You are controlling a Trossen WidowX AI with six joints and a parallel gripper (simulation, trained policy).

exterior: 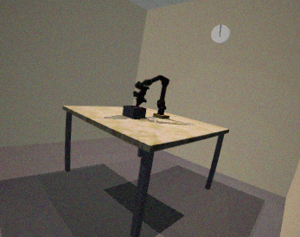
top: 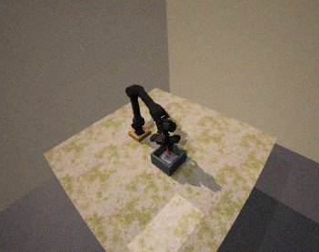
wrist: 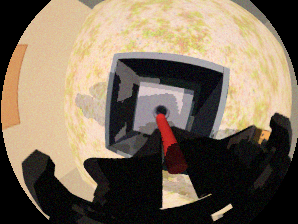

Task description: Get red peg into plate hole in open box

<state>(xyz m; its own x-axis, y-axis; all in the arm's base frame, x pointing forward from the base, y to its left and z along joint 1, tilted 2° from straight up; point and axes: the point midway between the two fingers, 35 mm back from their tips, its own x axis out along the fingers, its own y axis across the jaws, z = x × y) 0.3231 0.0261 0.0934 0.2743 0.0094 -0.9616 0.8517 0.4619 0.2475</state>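
The red peg is 1 cm above my gripper tip. Also, from my gripper tip: grey plate: 1 cm ahead, 1 cm to the right, 6 cm below; then dark box: 1 cm ahead, 1 cm to the right, 8 cm below.
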